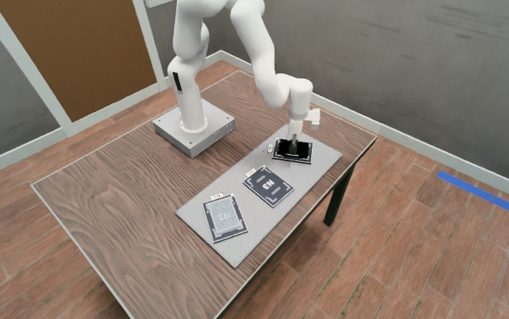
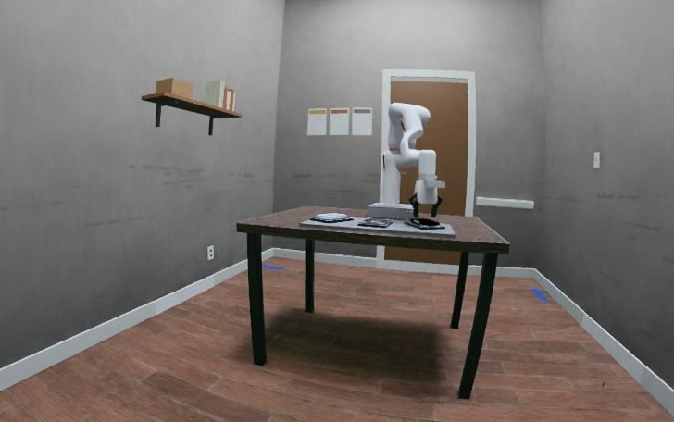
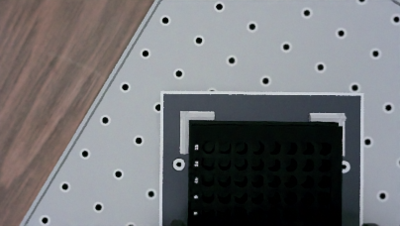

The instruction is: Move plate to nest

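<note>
Right now the black well plate is 30 mm below my hand. From my hand the other things lie so: pale translucent well plate: 20 mm ahead, 420 mm to the right, 30 mm below.
</note>
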